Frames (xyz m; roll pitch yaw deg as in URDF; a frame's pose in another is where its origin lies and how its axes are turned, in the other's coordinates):
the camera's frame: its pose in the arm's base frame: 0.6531 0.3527 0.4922 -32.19 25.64 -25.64
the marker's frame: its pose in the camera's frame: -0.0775 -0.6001 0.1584 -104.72 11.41 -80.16
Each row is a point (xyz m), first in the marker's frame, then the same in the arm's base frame.
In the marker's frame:
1: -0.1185 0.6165 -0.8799
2: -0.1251 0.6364 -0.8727
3: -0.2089 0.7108 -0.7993
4: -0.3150 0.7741 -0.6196
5: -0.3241 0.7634 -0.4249
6: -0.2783 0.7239 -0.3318
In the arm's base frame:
1: -0.4388 0.2190 1.1105
2: -0.4479 0.2221 1.0905
3: -0.4435 0.2782 0.9689
4: -0.3578 0.3286 0.7749
5: -0.2198 0.2868 0.6432
6: -0.1349 0.2210 0.6154

